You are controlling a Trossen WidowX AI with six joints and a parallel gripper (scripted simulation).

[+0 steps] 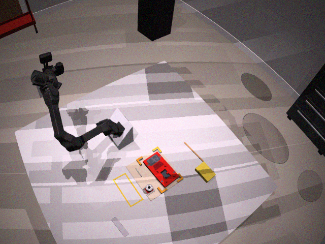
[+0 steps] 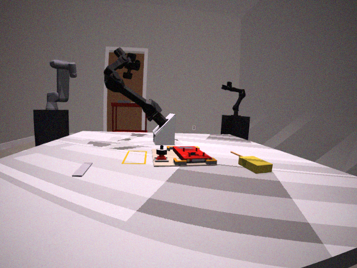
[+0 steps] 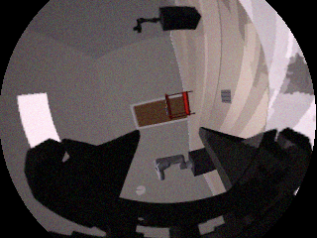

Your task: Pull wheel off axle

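My gripper tip is 740 mm short of the wheel, 130 mm to the right of it and 460 mm above it. The rest, counted from my gripper tip: yellow block (880 mm ahead, 450 mm to the left, 490 mm below); then flat grey strip (810 mm ahead, 130 mm to the right, 500 mm below).
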